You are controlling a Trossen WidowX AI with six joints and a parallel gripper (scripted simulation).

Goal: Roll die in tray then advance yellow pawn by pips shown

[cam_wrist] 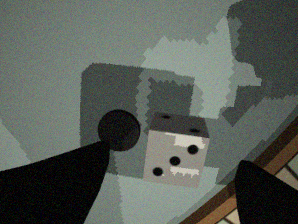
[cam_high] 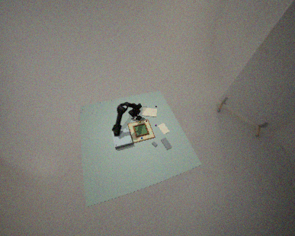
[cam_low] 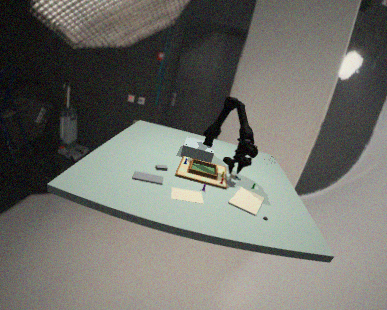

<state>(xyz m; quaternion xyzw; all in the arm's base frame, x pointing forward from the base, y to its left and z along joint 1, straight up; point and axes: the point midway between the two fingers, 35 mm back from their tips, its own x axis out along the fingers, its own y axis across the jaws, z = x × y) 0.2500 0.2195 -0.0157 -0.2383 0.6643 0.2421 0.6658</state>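
My gripper tip is 1 cm above the white die. Also, from my gripper tip: tray (18 cm to the right, 5 cm ahead, 2 cm below); then red pawn (15 cm ahead, 6 cm to the right); then green pawn (13 cm to the left, 6 cm ahead, 1 cm below).
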